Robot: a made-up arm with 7 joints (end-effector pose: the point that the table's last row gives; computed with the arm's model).
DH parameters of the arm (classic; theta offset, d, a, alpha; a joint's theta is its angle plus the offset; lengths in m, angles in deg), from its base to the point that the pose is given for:
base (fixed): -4.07 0 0 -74.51
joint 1: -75.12 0.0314 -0.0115 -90
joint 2: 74 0 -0.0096 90
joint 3: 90 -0.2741 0.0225 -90
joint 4: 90 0.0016 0.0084 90
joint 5: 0 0.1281 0 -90
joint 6: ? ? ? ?
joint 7: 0 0 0 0
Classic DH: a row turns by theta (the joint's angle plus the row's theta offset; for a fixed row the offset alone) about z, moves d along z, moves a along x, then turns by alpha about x.
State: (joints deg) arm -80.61 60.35 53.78 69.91 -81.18 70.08 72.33
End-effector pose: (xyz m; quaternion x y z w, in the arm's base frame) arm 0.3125 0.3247 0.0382 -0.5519 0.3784 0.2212 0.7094
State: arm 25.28 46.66 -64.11 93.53 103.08 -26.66 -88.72
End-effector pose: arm -0.2418 0.3447 -0.2081 0.1239 -0.4132 0.4734 0.7679
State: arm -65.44 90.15 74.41 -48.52 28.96 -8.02 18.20
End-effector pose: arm -0.0298 0.1824 0.1389 -0.3905 0.7415 -0.5202 0.1644
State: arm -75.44 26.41 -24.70 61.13 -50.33 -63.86 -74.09
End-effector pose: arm 0.4134 0.0907 -0.0681 0.2312 -0.4457 -0.5210 0.6903
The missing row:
joint 6: -90 0 0.0468 90
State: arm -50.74 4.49 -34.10 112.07 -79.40 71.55 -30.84
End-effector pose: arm 0.1895 0.0379 -0.3633 -0.5218 0.7716 0.0231 0.3631
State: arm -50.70 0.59 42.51 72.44 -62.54 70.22 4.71
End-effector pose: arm 0.2887 -0.0081 -0.3161 -0.6826 0.5821 -0.1450 0.4173
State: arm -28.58 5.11 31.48 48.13 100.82 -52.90 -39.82
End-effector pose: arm 0.2173 0.0795 -0.3611 0.5224 0.1890 -0.6123 0.5625
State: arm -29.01 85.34 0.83 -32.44 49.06 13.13 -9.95
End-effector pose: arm 0.2012 0.2026 0.0450 0.8850 -0.2535 0.0678 0.3847
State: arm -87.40 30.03 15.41 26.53 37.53 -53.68 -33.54
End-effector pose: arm 0.3622 0.0948 0.1035 0.6133 -0.5491 -0.1326 0.5520
